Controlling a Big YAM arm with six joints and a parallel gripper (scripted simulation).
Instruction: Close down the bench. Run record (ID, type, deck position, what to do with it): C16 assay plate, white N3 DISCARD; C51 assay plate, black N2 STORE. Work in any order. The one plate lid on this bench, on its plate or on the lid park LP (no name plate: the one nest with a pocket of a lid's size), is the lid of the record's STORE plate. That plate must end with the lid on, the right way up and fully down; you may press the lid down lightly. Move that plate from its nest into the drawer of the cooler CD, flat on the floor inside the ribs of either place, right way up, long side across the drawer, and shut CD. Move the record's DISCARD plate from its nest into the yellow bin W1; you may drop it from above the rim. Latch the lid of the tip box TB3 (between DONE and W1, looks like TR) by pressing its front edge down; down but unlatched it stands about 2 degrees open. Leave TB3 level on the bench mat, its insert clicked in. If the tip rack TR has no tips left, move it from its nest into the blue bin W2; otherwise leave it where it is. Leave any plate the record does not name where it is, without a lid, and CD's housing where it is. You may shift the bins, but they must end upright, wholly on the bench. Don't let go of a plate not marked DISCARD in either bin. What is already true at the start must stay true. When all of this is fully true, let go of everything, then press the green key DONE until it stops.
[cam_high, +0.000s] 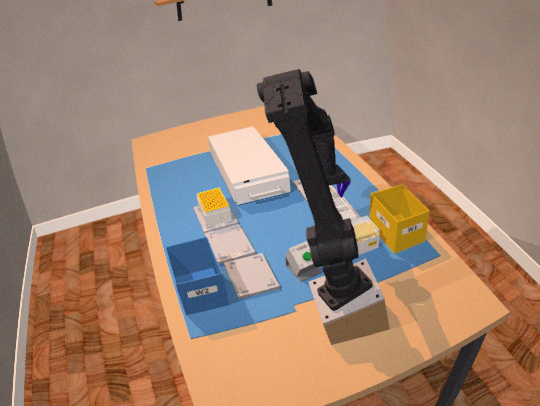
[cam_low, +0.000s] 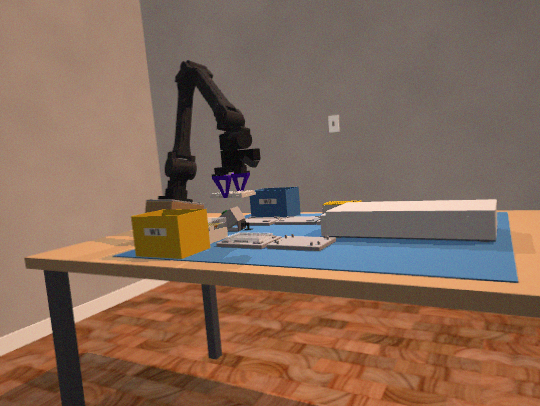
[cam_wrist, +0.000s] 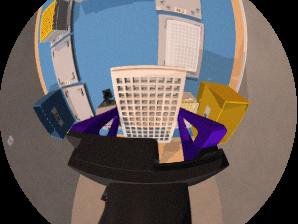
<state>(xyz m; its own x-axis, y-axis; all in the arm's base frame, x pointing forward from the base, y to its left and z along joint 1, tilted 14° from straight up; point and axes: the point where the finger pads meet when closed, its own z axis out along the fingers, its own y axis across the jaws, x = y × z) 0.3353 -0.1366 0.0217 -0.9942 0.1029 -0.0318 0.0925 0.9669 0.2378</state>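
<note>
Right now my hand is 8 cm past the tip box lid, 6 cm to the left of it and 9 cm above it. Round my hand: tip box TB3: 8 cm behind, 6 cm to the right, 10 cm below; then green key DONE: 12 cm behind, 13 cm to the left, 8 cm below; then white assay plate: right at my hand.
</note>
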